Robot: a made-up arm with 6 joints.
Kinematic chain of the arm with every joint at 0, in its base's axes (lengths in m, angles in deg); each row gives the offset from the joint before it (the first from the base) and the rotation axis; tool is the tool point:
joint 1: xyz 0 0 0.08 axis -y
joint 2: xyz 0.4 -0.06 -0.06 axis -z
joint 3: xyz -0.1 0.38 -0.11 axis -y
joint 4: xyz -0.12 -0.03 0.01 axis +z
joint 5: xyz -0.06 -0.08 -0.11 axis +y
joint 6: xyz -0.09 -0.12 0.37 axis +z
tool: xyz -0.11 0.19 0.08
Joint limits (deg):
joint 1: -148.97..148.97
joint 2: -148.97..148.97
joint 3: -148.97..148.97
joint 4: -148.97..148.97
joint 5: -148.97..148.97
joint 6: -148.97..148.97
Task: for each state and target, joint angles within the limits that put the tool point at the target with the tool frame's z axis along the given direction. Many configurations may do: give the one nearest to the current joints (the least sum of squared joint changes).
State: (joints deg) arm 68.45 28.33 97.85 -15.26 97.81 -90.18
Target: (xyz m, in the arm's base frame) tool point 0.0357 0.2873 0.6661 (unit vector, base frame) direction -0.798 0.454 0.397
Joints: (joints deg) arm 67.57 -8.64 111.38 29.38 116.42 -118.78
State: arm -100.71 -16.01 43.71 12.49 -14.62 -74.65
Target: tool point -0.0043 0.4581 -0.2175 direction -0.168 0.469 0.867
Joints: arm -53.27 35.25 83.48 -15.33 16.69 -55.72
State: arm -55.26 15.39 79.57 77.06 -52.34 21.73
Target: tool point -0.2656 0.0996 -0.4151 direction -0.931 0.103 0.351
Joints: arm -41.75 20.45 102.26 55.34 -16.07 -5.79
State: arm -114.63 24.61 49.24 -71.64 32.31 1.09
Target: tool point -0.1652 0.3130 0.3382 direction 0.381 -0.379 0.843
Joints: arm -98.76 -18.07 75.74 -88.03 4.81 -6.29
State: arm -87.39 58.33 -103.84 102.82 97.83 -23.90
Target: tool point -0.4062 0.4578 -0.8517 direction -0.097 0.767 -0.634
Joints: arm -114.85 65.99 -94.73 99.13 117.59 -2.22
